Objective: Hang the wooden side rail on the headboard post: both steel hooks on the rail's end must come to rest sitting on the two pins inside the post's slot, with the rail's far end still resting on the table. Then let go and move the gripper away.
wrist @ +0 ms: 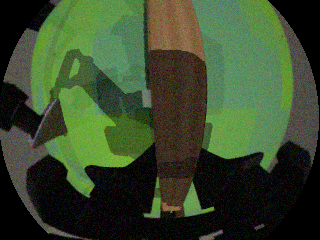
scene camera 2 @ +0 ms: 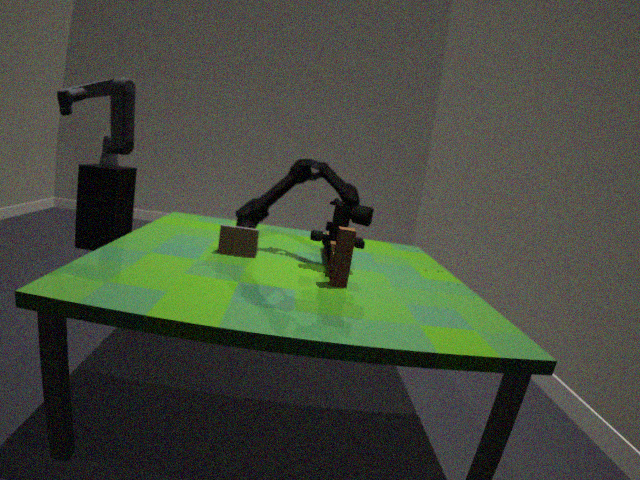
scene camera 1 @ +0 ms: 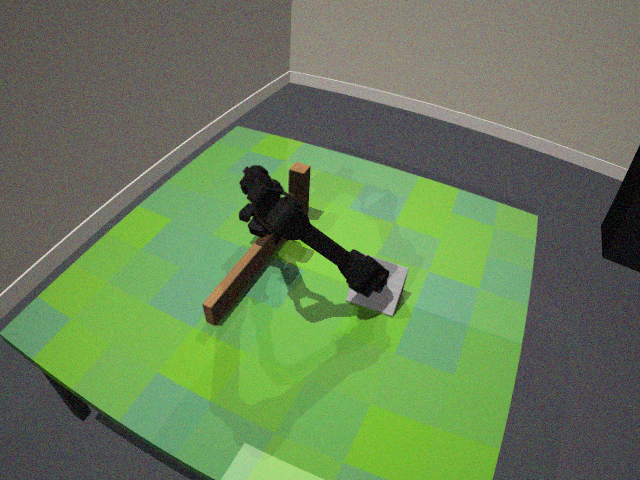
Note:
In view: my gripper (wrist: 170, 142), a wooden side rail (scene camera 1: 218, 302) and a headboard post (scene camera 2: 346, 236).
The wooden side rail is seen too in the wrist view (wrist: 177, 70). The headboard post shows as well in scene camera 1 (scene camera 1: 298, 174).

